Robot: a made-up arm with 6 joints.
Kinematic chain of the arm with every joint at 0, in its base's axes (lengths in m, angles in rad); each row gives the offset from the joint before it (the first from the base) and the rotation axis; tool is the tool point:
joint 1: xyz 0 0 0.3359 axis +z
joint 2: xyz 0 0 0 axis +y
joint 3: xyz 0 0 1.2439 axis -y
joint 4: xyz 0 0 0 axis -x
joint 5: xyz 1.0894 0 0 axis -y
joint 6: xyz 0 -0.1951 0 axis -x
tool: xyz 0 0 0
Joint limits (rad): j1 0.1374..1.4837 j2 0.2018..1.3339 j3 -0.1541..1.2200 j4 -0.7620..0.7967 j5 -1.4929..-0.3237 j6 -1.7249..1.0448
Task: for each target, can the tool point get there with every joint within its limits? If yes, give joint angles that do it. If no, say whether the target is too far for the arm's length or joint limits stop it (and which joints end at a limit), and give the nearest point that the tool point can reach.
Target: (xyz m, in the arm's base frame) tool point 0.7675 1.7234 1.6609
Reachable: yes | joints 1.2394 0.7857 1.1099 0.5630 -1.0915 0.2955
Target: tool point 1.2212 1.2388 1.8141
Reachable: yes | joints 0.8940 0.6502 1.0365 0.4439 -1.3442 -0.0498
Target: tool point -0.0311 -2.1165 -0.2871
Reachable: no: joint limits stop it (at a limit: joint 1, joint 2, joint 3) | nearest point 1.1912 0.0083 -0.4676 | short by 2.458 m
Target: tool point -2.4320 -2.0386 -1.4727
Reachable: no: too far | nearest point 1.1734 0.0198 -0.4690 | short by 4.271 m
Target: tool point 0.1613 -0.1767 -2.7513
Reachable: no: too far | nearest point 1.1734 0.0198 -0.4690 | short by 2.504 m
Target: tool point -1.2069 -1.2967 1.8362
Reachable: no: joint limits stop it (at a limit: joint 1, joint 2, joint 3, joint 4) | nearest point 0.7145 -0.0389 2.5550 | short by 2.406 m
